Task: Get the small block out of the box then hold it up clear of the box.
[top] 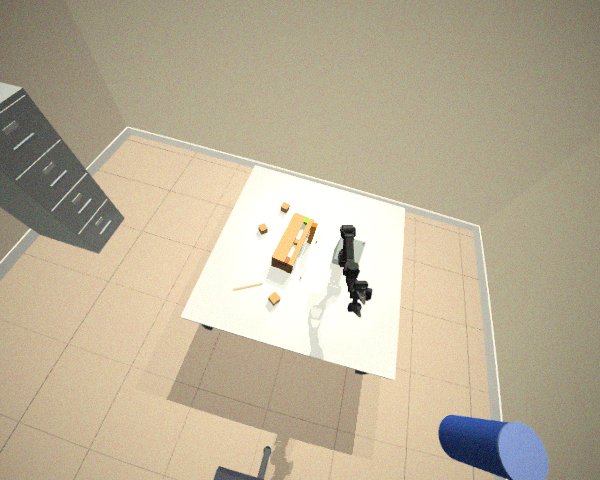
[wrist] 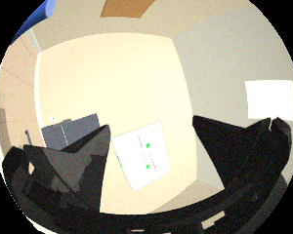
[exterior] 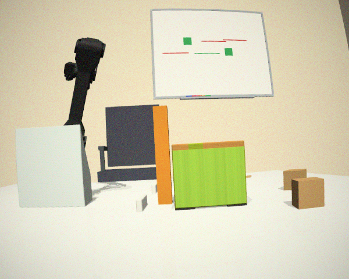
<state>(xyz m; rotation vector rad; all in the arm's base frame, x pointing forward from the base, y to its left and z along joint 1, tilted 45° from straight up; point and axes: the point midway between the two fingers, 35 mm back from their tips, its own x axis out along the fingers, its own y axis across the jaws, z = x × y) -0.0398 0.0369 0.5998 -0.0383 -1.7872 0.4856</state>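
Now: gripper tip 390 mm short of the box, 460 mm to the left of it and 450 mm above it. The rest, counted from my gripper tip: thin stick (600 mm ahead, 90 mm to the right, 510 mm below); small tan block (400 mm ahead, 460 mm to the right, 430 mm below); orange bar (320 mm ahead, 550 mm to the right, 400 mm below).
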